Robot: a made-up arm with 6 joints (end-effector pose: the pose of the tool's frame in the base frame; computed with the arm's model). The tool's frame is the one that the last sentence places. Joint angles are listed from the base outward.
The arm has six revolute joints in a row. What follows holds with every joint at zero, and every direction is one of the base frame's.
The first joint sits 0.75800 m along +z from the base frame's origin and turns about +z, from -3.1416 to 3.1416 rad.
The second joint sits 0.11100 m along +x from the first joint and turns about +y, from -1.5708 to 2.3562 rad.
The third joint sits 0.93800 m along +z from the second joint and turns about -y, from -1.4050 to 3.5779 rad.
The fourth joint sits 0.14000 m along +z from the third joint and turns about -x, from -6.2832 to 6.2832 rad.
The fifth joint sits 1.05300 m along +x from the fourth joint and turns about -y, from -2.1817 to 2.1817 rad.
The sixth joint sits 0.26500 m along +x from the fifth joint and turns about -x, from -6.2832 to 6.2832 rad.
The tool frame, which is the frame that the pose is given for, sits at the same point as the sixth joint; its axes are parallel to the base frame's.
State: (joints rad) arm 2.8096 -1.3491 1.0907 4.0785 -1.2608 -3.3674
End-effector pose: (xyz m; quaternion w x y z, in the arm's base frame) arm 1.6892 -0.7974 1.4752 0.1173 0.8022 -0.5406 -0.2248
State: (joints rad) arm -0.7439 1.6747 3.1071 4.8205 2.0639 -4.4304
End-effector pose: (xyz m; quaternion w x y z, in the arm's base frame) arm 0.5848 -0.8535 1.6022 0.1412 0.3534 -0.4323 -0.8175
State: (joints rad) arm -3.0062 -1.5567 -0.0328 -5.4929 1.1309 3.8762
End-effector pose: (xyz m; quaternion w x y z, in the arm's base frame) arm 1.0937 -0.0229 1.9503 0.8364 -0.3860 -0.0984 -0.3765
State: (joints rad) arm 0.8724 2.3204 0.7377 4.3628 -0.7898 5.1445
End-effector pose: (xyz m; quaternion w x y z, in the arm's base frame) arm 0.4994 0.8698 -1.1230 0.0286 0.5650 0.5691 -0.5968
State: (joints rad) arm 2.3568 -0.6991 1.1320 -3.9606 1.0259 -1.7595
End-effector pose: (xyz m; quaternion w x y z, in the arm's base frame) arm 0.4382 -0.6717 2.6300 0.1935 0.2990 -0.6588 0.6627
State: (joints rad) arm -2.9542 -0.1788 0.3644 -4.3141 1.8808 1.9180
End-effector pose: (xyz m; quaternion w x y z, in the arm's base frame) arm -0.6981 -0.3691 2.2196 0.1665 0.7672 -0.4647 -0.4097
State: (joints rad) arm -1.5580 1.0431 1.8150 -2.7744 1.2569 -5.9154
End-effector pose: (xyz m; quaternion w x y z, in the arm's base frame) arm -0.0674 -1.8020 1.9536 0.0087 0.5784 -0.7246 -0.3746
